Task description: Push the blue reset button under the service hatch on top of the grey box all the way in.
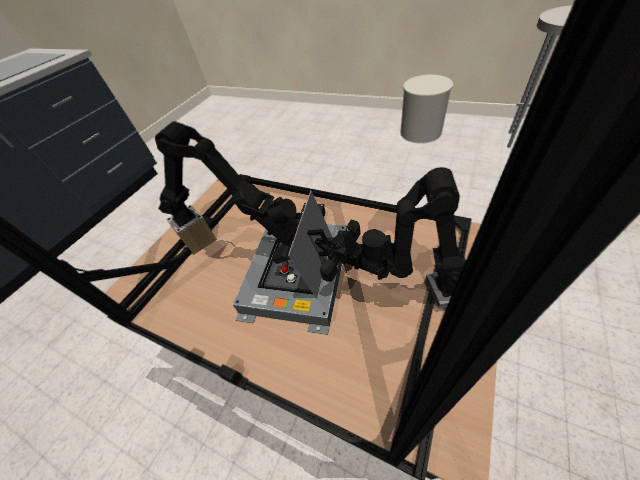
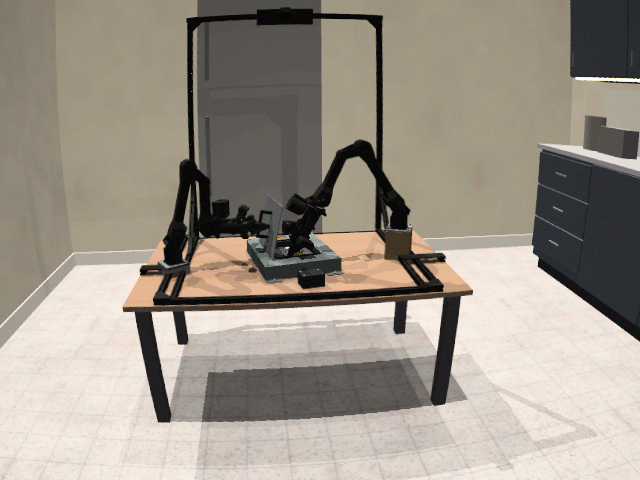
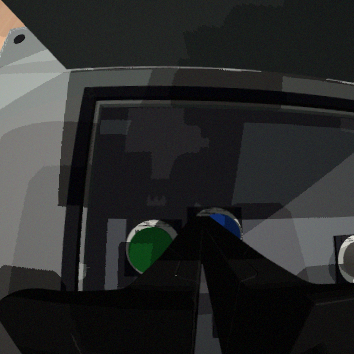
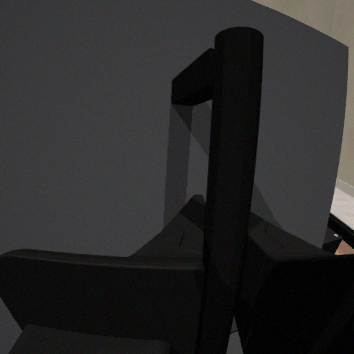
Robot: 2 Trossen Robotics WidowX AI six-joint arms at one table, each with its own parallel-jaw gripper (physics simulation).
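The grey box (image 1: pixel 250 290) (image 2: pixel 294 269) (image 3: pixel 30 150) sits on the table. Its hatch (image 1: pixel 305 248) (image 2: pixel 273 227) (image 3: pixel 200 35) (image 4: pixel 100 125) stands open, nearly upright. The blue button (image 3: pixel 228 225) lies in the recess, partly hidden behind the fingertips of my left gripper (image 3: pixel 199 223) (image 2: pixel 303 248). That gripper is shut and empty, reaching down into the recess at the button; contact and how far the button is in cannot be told. My right gripper (image 4: pixel 206 203) (image 1: pixel 325 249) is shut on the black hatch handle (image 4: pixel 232 125), on the hatch's outer side.
A green button (image 3: pixel 146 250) lies beside the blue one. A white button (image 3: pixel 348 257) (image 1: pixel 291 277) and a red button (image 1: pixel 284 269) also sit in the recess. A small black block (image 2: pixel 311 277) stands beside the box. A black frame (image 2: pixel 299 298) runs along the table's edges.
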